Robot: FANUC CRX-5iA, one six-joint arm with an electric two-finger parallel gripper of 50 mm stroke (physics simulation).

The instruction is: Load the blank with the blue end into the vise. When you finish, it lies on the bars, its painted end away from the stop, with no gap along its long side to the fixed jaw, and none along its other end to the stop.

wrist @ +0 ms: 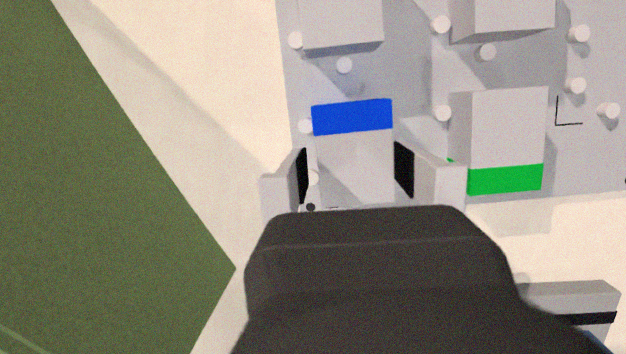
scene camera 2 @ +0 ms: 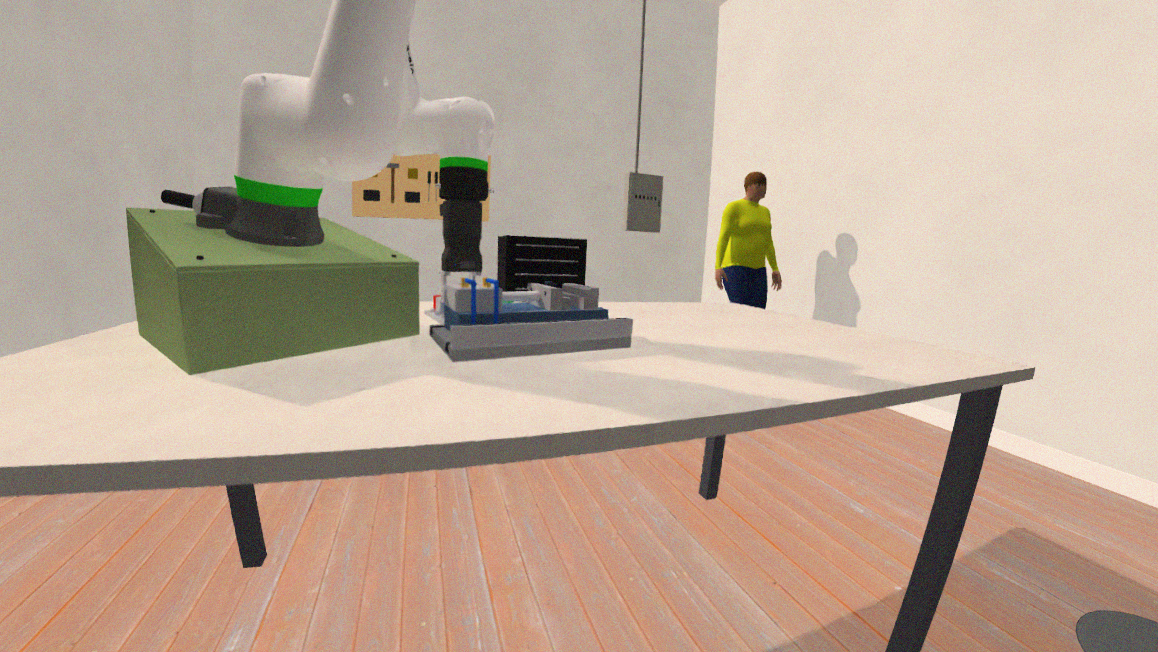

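Observation:
The blank with the blue end (wrist: 354, 162) lies flat on the grey pin plate (wrist: 410, 82) in the wrist view, its blue end away from the gripper body. My gripper (wrist: 350, 162) is open, one finger on each long side of the plain part of the blank, with gaps visible on both sides. Whether the fingertips are down at the blank's height is hard to tell. In scene camera 2 the arm's tool points down behind the vise (scene camera 2: 526, 316), which hides the fingertips and the blank. The vise has grey jaws and a blue body; part of it shows at the wrist view's lower right.
A blank with a green end (wrist: 509, 127) stands right of my right finger. Two more grey blanks (wrist: 342, 22) (wrist: 515, 14) are farther up the plate, among white pins. The green robot base (scene camera 2: 299, 307) (wrist: 100, 200) is to the left. A person (scene camera 2: 745, 234) stands behind the table.

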